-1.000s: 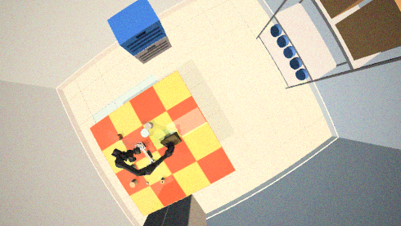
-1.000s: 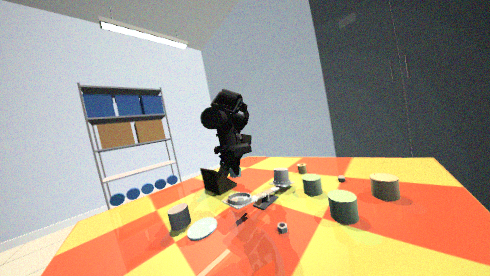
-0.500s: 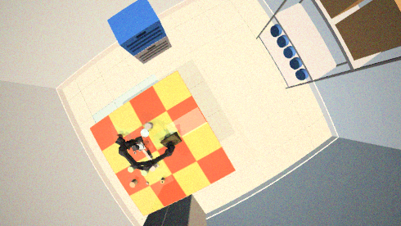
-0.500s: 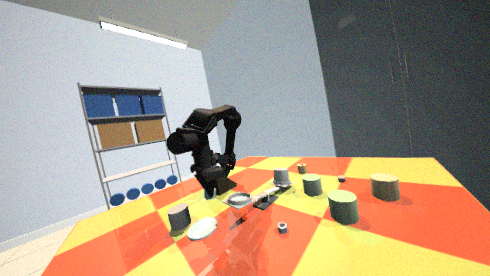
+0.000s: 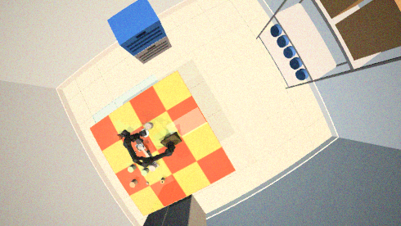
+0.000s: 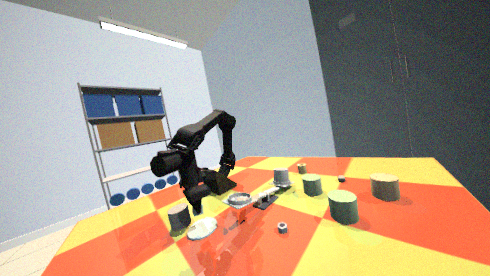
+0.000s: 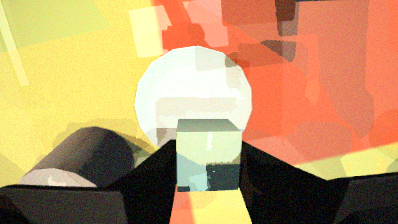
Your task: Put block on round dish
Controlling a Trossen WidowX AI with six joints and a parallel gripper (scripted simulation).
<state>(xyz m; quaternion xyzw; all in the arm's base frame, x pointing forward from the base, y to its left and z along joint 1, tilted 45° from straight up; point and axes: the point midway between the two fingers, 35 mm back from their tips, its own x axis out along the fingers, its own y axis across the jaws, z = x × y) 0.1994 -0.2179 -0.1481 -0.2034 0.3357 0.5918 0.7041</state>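
The round pale dish is 60 mm below my gripper tip. From my gripper tip the other things lie so: balance beam: 230 mm to the left, 120 mm ahead, 40 mm below; then cup: 110 mm behind, 50 mm to the right, 30 mm below; then pale green block: 10 mm above.
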